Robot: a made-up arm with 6 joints.
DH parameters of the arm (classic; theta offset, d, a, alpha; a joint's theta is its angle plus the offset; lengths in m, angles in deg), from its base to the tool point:
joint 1: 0 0.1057 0 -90
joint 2: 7.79 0 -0.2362 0
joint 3: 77.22 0 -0.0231 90
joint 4: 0 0.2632 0 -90
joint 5: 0 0 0.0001 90
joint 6: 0 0.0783 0 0
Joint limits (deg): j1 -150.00..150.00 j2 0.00..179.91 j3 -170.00..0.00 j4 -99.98..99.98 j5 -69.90..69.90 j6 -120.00..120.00
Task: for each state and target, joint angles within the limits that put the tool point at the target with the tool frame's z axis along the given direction. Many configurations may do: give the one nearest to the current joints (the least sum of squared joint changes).
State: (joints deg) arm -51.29 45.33 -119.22 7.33 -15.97 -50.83
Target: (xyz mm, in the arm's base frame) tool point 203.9 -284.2 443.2 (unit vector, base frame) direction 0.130 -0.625 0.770
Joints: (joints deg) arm -50.54 93.04 -92.90 22.42 -51.09 -50.83
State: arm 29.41 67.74 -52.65 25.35 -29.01 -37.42
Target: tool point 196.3 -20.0 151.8 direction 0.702 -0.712 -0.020
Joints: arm 14.18 71.61 -17.33 66.74 -69.80 -37.42
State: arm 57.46 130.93 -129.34 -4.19 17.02 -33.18
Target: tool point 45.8 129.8 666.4 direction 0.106 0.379 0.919
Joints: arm 69.45 95.83 -164.66 15.67 7.18 -33.18
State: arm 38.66 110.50 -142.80 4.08 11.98 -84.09
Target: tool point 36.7 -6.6 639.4 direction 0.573 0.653 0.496
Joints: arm 81.93 70.04 -151.88 -34.26 57.64 -84.09
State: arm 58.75 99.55 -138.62 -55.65 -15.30 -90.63
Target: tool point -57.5 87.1 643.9 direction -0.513 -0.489 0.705
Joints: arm 97.88 92.70 -154.26 -41.05 -61.17 -90.63
